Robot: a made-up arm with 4 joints.
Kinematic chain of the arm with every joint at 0, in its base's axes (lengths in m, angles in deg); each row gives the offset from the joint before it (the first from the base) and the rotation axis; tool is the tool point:
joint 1: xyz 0 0 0.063 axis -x
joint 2: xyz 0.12 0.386 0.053 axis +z
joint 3: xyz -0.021 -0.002 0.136 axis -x
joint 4: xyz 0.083 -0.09 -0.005 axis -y
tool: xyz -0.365 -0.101 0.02
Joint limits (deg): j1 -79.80..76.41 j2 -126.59..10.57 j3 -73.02..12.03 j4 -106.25..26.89
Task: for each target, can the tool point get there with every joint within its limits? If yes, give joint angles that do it. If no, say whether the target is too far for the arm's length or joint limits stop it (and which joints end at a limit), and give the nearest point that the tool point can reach.
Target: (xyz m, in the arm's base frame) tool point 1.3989 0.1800 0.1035
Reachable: no: too far | nearest point 0.3721 0.1825 0.1041 | short by 1.027 m
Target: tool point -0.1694 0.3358 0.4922
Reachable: yes | joints -47.16 -51.62 -53.66 -0.41
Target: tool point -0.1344 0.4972 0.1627
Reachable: yes | joints 52.99 -57.29 -20.16 -77.49
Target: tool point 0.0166 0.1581 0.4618
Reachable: yes | joints 14.52 -35.58 -26.14 -94.34
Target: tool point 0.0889 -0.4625 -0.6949
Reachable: no: joint limits stop it (at a limit: joint 1, joint 4) | nearest point 0.0853 0.1005 -0.5880 | short by 0.573 m
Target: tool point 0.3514 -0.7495 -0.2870
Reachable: no: joint limits stop it (at a limit: joint 1, joint 4) | nearest point 0.2184 -0.3856 0.1517 | short by 0.585 m
